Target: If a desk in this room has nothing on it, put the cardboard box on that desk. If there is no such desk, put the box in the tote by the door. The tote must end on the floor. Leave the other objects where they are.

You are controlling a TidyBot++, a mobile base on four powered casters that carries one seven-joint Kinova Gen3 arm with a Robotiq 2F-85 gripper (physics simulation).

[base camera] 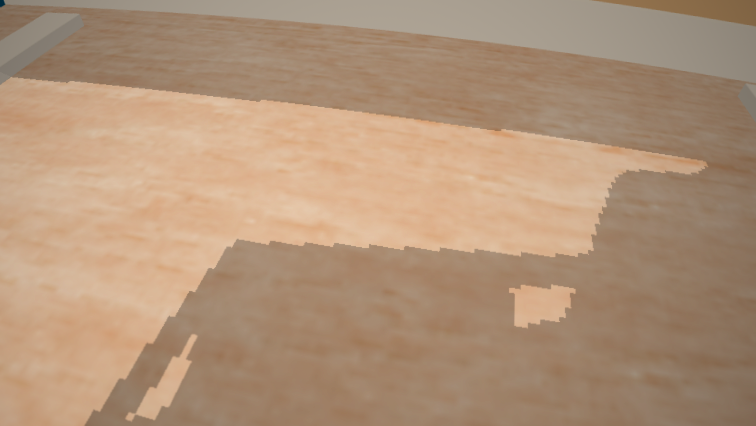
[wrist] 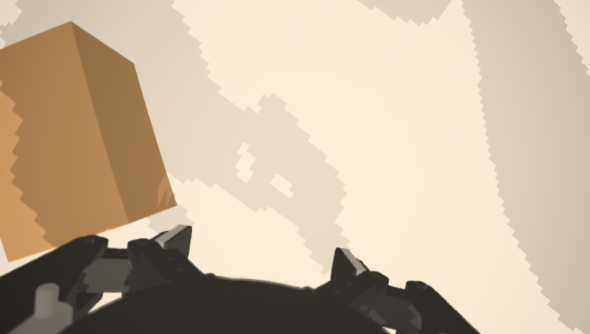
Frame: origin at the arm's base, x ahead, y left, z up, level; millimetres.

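Where they show: gripper, fingertip midpoint: [wrist: 262, 253].
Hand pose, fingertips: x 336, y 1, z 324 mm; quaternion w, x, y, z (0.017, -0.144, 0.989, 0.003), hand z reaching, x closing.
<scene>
Things, the pixels of their top centre, and the offset from my fingertips. "*": a spot on its surface instead. Level surfaces: height alone.
- cardboard box, top centre: [wrist: 34, 142] 49 mm up, 111 mm ahead, 15 mm right
- pale cream surface, surface height: 1 mm down
- wood-grain floor, surface height: 721 mm down
- pale upright band, surface spot: [base camera: 476, 26] * 696 mm down, 524 mm ahead, 135 mm right
The cardboard box [wrist: 65, 125], plain orange-brown, rests on a pale cream surface [wrist: 400, 150] at the left of the wrist view. It stands askew, its left part is cut off by the view's edge, and its lower edge is partly hidden behind the left finger. My gripper [wrist: 262, 253] is open with nothing between its fingers. The box lies beyond and to the left of the gap between the fingertips, apart from that gap. The tote does not show in either view. No whole desk shows, so I cannot tell what stands on one.
The base camera shows a wood-grain floor [base camera: 317, 174] with the robot's shadow on it. A pale grey bar [base camera: 44, 39] lies at the upper left, and part of another [base camera: 748, 100] shows at the right edge. A pale upright band [base camera: 476, 26] runs along the back.
</scene>
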